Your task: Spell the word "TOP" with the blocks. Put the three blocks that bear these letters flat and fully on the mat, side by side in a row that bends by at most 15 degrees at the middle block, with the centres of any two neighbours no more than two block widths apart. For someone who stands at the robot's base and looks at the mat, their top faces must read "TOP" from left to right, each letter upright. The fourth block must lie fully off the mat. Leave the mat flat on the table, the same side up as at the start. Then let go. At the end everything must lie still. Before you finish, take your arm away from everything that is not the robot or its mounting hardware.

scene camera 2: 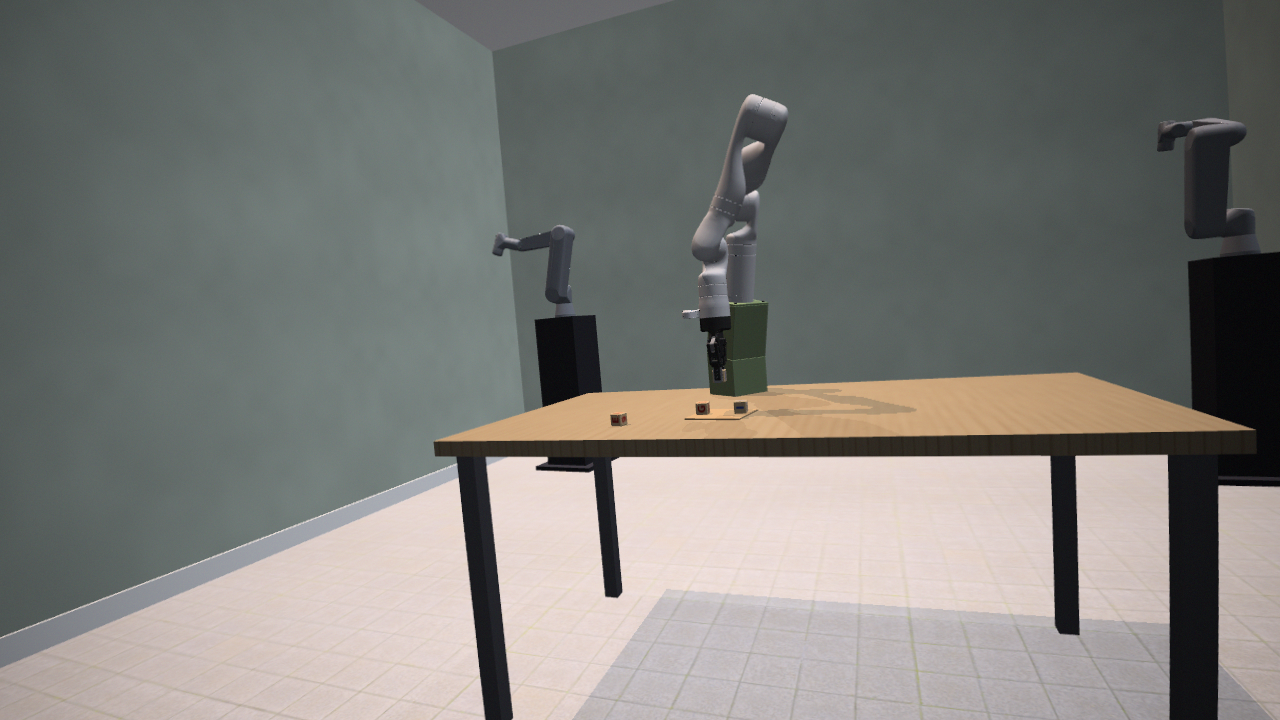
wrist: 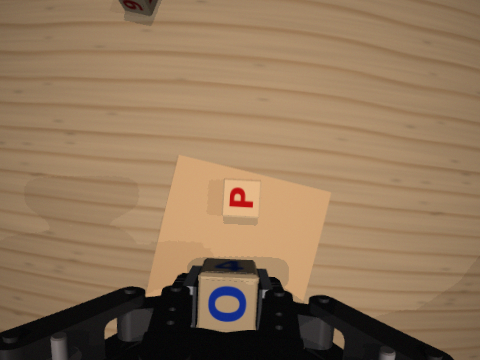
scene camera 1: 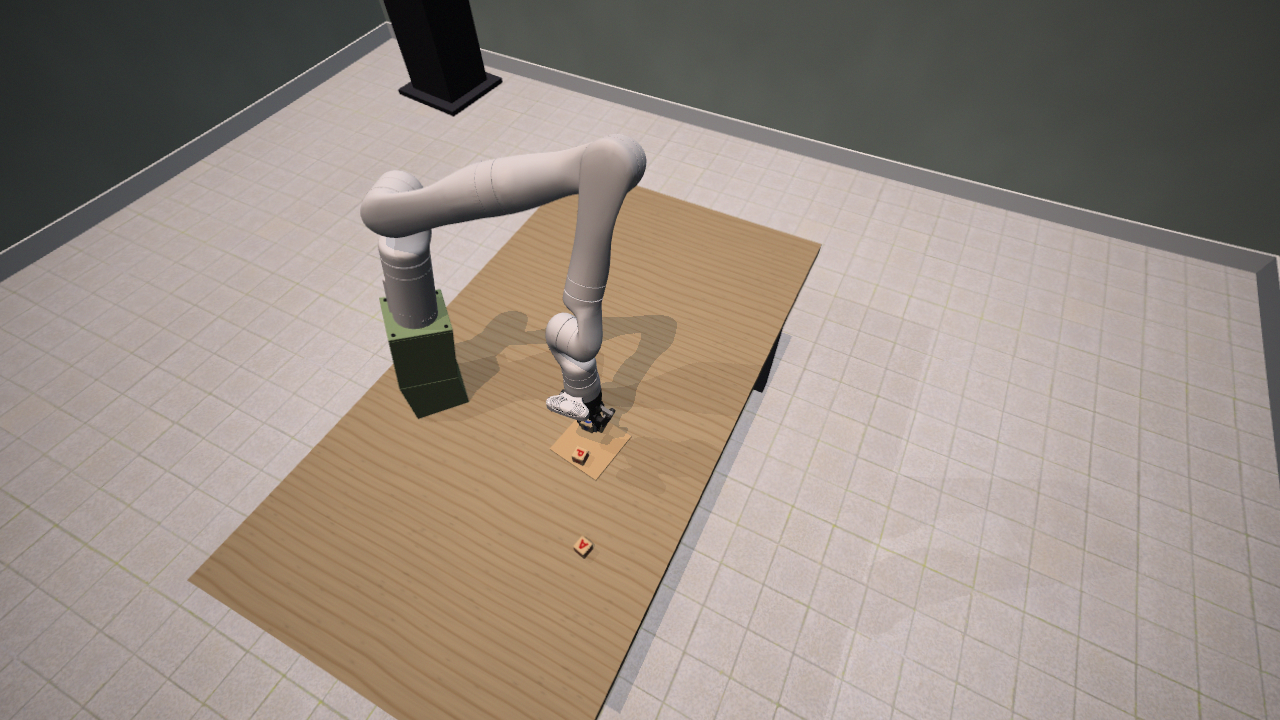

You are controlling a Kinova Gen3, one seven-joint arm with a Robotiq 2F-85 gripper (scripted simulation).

Labels:
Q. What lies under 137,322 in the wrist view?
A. My gripper.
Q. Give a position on a tan mat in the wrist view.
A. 284,239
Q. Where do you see a tan mat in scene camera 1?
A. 603,447

